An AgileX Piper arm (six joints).
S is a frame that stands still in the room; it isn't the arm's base.
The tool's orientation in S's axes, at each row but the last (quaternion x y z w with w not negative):
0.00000, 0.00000, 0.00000, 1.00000
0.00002, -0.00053, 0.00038, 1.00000
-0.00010, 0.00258, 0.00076, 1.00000
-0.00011, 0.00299, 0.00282, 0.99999
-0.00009, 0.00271, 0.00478, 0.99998
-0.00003, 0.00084, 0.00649, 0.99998
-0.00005, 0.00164, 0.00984, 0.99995
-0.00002, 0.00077, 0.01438, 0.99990
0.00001, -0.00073, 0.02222, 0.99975
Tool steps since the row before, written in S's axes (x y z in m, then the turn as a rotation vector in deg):
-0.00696, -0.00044, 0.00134, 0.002, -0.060, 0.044
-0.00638, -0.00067, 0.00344, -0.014, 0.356, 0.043
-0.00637, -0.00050, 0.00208, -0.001, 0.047, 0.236
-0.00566, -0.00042, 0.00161, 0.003, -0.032, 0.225
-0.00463, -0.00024, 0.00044, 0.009, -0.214, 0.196
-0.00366, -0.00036, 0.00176, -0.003, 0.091, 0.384
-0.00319, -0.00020, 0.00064, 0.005, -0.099, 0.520
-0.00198, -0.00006, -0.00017, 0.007, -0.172, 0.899
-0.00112, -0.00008, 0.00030, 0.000, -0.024, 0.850
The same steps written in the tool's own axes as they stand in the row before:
-0.00696, -0.00044, 0.00134, 0.002, -0.060, 0.044
-0.00638, -0.00067, 0.00345, -0.014, 0.356, 0.043
-0.00638, -0.00049, 0.00205, -0.002, 0.047, 0.236
-0.00567, -0.00039, 0.00158, 0.001, -0.032, 0.225
-0.00463, -0.00020, 0.00041, 0.006, -0.214, 0.196
-0.00367, -0.00031, 0.00175, -0.002, 0.091, 0.384
-0.00320, -0.00014, 0.00063, 0.001, -0.099, 0.520
-0.00198, 0.00000, -0.00017, 0.001, -0.172, 0.899
-0.00112, -0.00003, 0.00030, 0.000, -0.024, 0.850

